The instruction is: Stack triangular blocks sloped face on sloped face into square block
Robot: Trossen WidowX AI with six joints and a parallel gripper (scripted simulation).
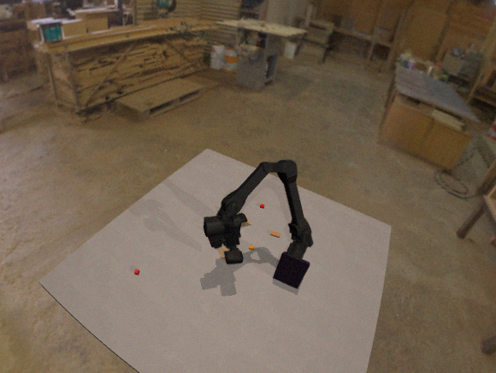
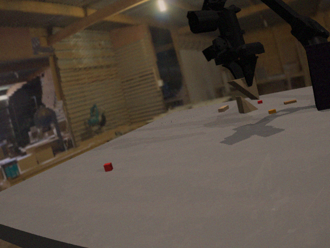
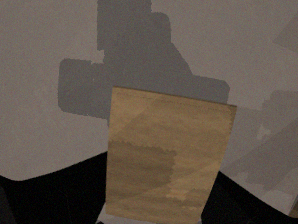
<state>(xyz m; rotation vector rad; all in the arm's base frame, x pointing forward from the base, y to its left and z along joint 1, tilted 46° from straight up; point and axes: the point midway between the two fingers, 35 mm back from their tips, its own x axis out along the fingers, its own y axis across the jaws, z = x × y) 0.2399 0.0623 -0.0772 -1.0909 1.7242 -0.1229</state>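
My gripper tip is 70 mm short of the triangular block, 290 mm to the left of it and 90 mm above it. Also, from my gripper tip: orange-brown bar 110 mm behind, 300 mm to the right, 100 mm below; then red cube 310 mm ahead, 220 mm to the left, 100 mm below; then orange piece 40 mm behind, 170 mm to the right, 100 mm below.
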